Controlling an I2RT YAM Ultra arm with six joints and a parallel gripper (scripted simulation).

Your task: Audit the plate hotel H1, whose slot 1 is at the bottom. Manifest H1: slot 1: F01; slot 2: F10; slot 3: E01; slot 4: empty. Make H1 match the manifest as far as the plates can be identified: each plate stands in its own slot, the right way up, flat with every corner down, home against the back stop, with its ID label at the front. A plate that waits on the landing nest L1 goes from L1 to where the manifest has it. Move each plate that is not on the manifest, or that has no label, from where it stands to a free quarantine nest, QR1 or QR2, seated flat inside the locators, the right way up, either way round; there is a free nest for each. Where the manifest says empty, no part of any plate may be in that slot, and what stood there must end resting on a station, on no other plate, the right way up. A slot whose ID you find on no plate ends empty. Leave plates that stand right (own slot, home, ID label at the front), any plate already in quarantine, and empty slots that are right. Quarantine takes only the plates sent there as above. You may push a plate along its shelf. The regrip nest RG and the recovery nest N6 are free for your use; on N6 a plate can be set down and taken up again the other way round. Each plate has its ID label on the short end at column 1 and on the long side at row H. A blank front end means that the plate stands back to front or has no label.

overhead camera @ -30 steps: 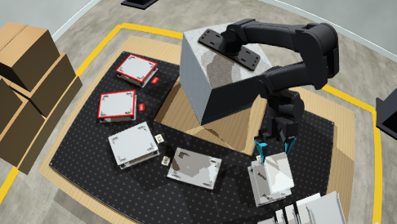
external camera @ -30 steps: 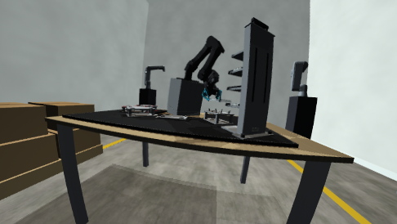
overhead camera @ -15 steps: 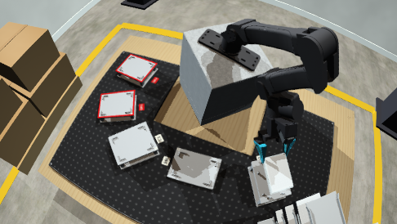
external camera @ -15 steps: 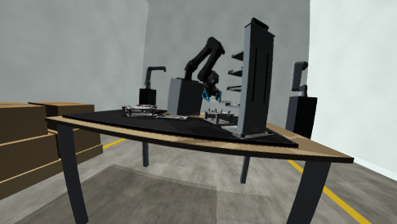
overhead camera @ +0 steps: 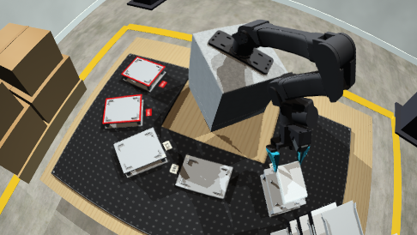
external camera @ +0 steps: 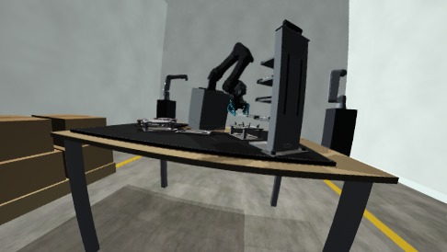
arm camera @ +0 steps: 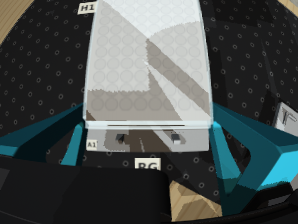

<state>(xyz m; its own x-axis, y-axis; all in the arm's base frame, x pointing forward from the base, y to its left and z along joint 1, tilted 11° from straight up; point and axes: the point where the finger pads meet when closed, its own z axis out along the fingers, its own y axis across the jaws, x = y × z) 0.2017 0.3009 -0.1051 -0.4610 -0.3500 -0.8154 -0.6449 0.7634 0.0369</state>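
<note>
My gripper is now 40 mm short of the white plate and 40 mm to the right of it. Round my hand: grey regrip nest (40 mm ahead, 40 mm to the left, 60 mm below); H1 tag (80 mm ahead, 200 mm to the left, 120 mm below); RG tag (40 mm behind, 30 mm to the right, 120 mm below).
</note>
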